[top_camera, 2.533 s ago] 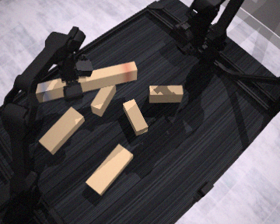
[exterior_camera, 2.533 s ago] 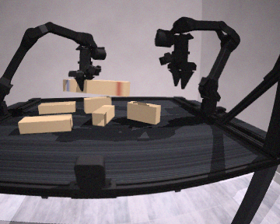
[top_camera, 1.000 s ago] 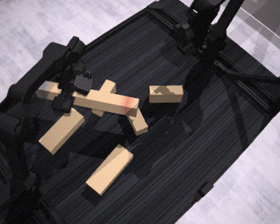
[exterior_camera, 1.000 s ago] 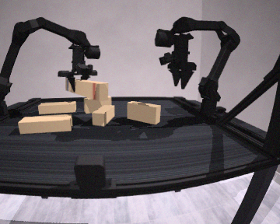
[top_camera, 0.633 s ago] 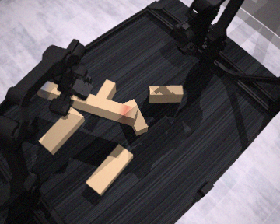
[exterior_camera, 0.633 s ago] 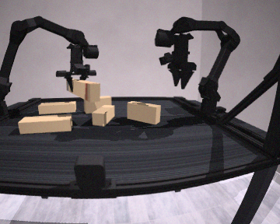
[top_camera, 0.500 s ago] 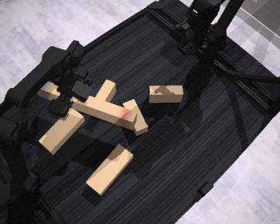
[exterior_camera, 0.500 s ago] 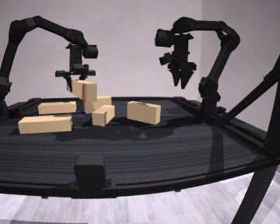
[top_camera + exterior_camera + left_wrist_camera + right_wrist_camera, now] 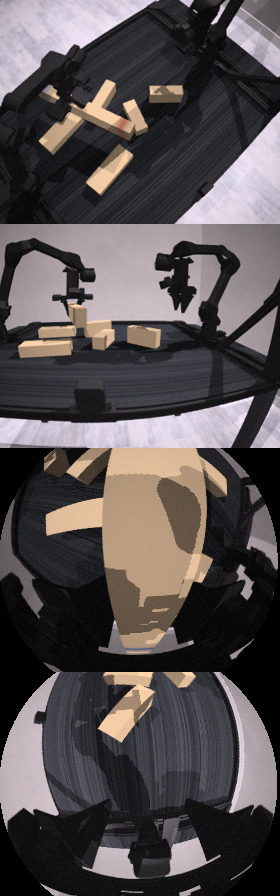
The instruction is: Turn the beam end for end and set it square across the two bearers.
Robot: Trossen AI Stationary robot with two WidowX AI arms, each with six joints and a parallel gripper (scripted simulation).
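The beam is 50 mm behind my left hand, 20 mm to the right of it and 10 mm below it.
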